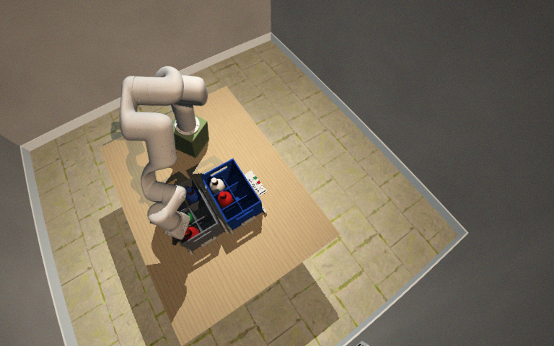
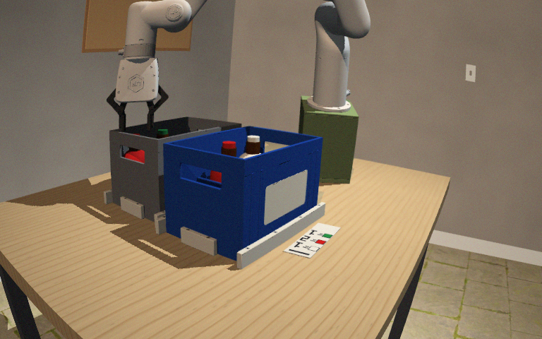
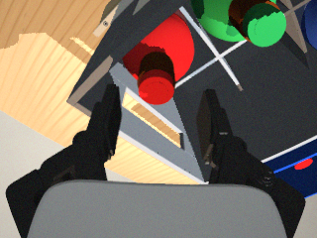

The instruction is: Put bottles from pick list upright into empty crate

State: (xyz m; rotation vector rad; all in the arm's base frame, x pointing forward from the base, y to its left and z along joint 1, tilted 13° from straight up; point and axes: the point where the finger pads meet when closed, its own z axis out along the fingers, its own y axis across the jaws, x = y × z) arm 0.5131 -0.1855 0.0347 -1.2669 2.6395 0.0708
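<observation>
Right now my hand is 8 cm past the green-label bottle, 1 cm to the left of it and 10 cm above it. From my hand the other things lie so: red bottle: 10 cm behind, 21 cm to the left, 10 cm below; then grey crate: 9 cm behind, 3 cm to the left, 10 cm below; then blue-label bottle: 19 cm behind, 7 cm to the left, 10 cm below.
</observation>
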